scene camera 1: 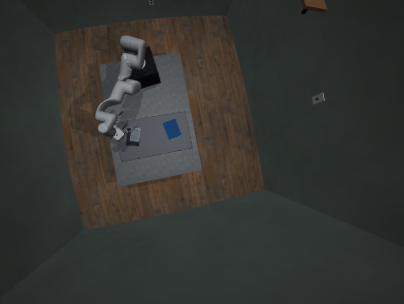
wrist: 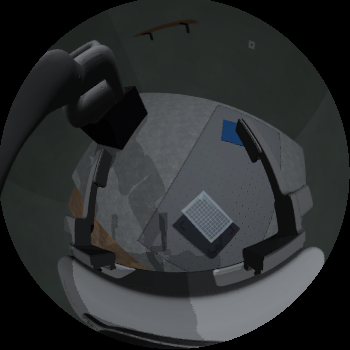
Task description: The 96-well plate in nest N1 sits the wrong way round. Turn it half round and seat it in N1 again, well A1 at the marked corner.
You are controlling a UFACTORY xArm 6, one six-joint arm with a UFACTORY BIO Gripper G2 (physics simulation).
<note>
I see my gripper (wrist: 165, 133) and a pale 96-well plate (wrist: 202, 211).
</note>
